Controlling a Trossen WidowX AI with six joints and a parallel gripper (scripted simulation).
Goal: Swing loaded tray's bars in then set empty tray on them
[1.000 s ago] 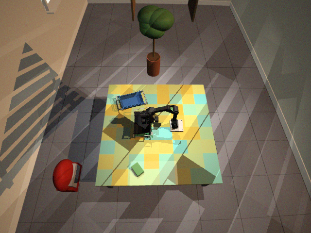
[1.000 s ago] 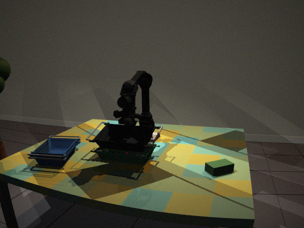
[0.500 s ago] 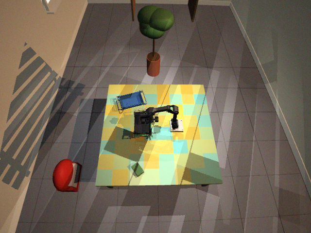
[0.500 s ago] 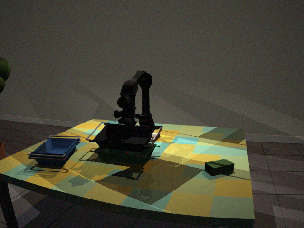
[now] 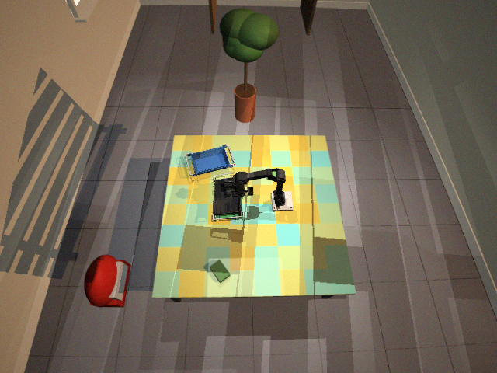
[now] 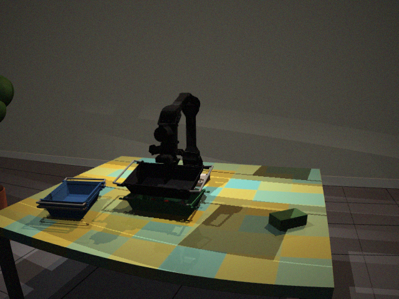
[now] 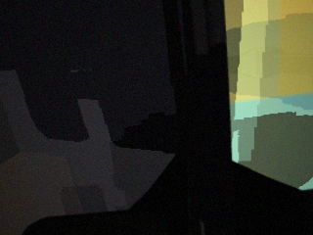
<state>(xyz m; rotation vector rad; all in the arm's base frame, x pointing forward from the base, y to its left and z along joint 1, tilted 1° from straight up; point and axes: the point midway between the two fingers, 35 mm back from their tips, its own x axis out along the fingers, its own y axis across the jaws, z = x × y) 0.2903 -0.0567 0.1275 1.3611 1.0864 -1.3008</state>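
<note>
My gripper tip is now 80 mm short of the black tray, 10 mm to the left of it and 10 mm below it.
</note>
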